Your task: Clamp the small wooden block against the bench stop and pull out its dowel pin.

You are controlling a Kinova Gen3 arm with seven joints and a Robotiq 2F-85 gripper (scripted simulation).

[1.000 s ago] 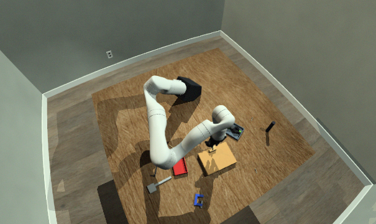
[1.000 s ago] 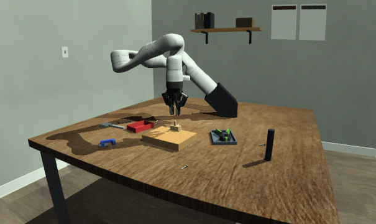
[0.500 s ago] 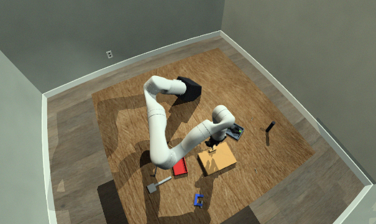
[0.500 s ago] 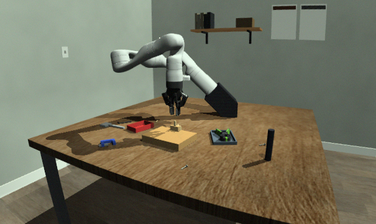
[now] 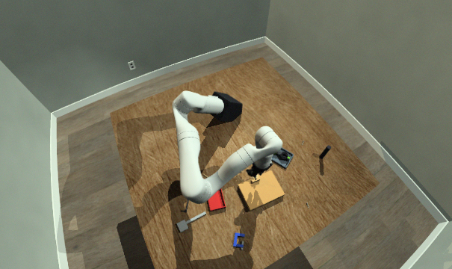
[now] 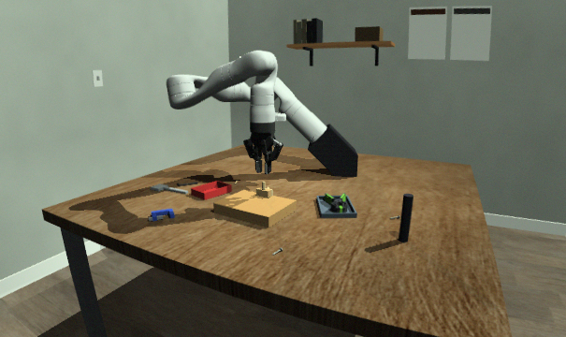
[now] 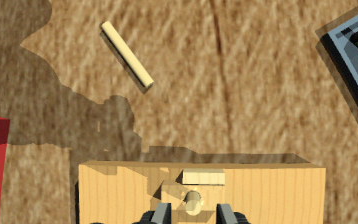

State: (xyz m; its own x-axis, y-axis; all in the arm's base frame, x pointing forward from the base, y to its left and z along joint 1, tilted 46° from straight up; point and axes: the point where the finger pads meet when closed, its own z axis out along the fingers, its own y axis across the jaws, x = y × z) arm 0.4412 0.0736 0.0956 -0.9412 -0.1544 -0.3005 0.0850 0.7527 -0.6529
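Now: hand 8 cm past the blue-grey tray, 21 cm to the right of it and 12 cm above it. The rest, counted from my hand: small wooden block: 8 cm below; then dowel pin: 7 cm below; then tan bench board: 5 cm ahead, 10 cm below.
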